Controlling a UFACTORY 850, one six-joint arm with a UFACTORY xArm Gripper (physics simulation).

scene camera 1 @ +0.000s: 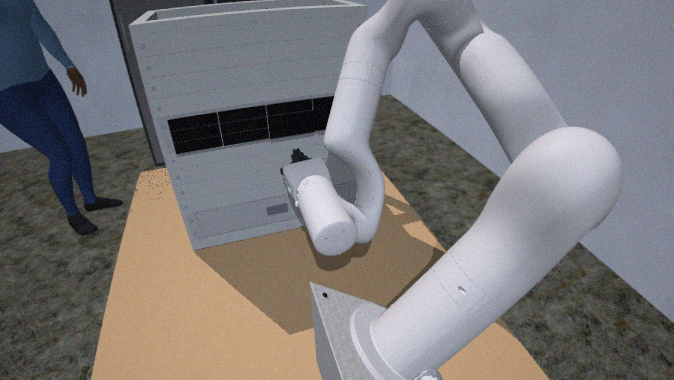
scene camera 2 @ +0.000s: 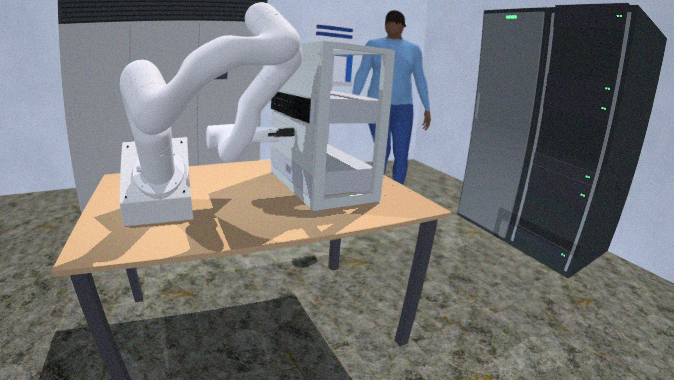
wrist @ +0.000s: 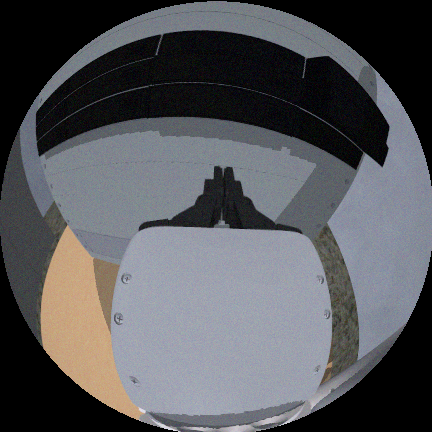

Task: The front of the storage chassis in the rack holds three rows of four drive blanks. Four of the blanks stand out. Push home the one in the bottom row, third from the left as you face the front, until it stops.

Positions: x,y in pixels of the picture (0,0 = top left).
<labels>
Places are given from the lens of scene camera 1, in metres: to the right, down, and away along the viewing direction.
grey rack (scene camera 1: 231,96): -0.23, -0.21, 0.76
</labels>
